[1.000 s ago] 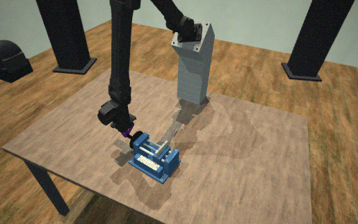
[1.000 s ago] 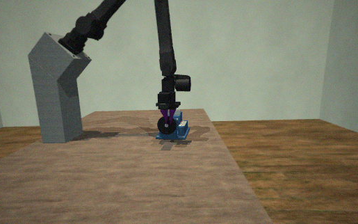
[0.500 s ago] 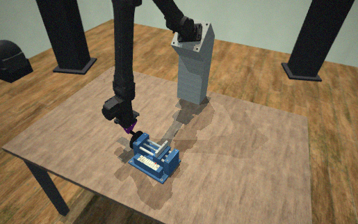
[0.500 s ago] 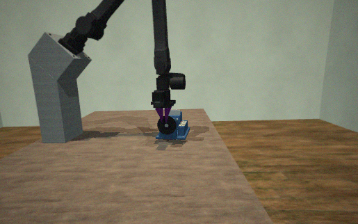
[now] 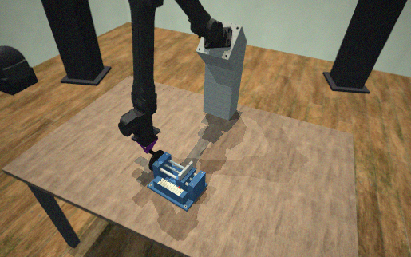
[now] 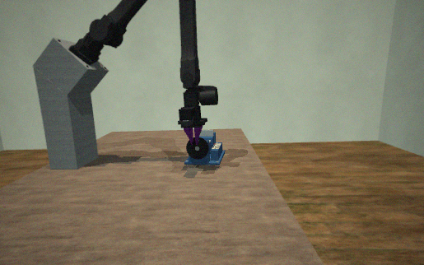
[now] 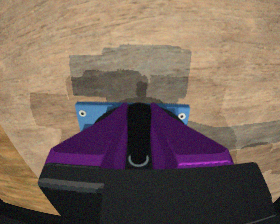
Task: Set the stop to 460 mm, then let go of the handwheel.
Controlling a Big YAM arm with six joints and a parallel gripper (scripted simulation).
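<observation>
The dark handle is 10 mm to the left of my hand and 10 mm ahead of it. From my hand the other things lie so: black handwheel 30 mm to the left, 10 mm below, 10 mm ahead; then stop fixture 170 mm to the left, 100 mm ahead, 20 mm below.
</observation>
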